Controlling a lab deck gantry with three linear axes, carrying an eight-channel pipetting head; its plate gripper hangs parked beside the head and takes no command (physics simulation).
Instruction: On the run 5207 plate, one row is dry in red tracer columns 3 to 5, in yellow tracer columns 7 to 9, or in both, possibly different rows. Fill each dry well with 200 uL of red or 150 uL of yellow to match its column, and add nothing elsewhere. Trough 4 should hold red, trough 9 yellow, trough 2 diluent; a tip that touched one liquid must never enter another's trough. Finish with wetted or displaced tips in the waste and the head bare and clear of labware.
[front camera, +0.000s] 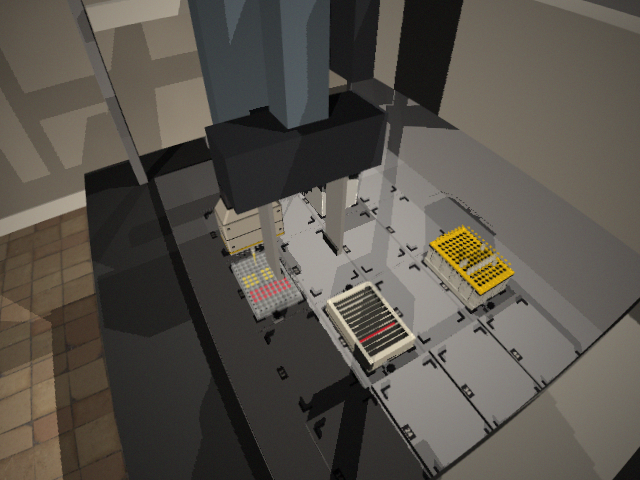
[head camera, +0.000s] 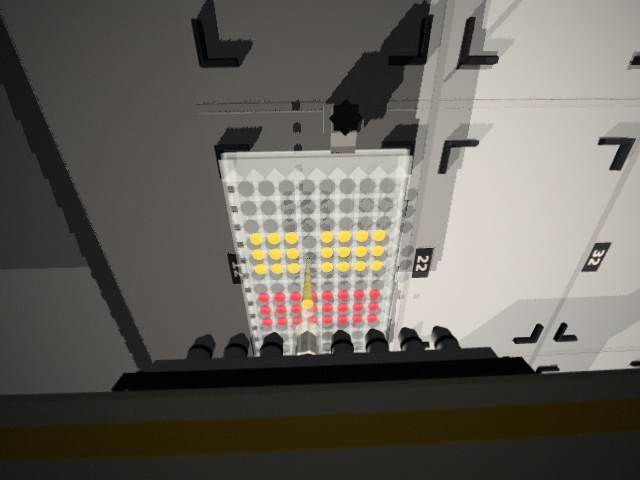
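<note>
The run 5207 plate lies under the head. In the head view its red columns show colour in every row, partly behind the tip; its three yellow columns have grey wells in the fourth row from the left. The pipetting head carries one tip with yellow liquid; the other nozzles are bare. The tip's end appears over that grey row; its height is unclear. The reservoir shows a red trough; its yellow does not show. The parked gripper is open and empty, fingers apart.
A yellow tip rack with several pale tips stands at the right in the front view. A pale bin stands at the back, mostly hidden behind the gripper. Black corner brackets and a black knob stand on the deck near the plate.
</note>
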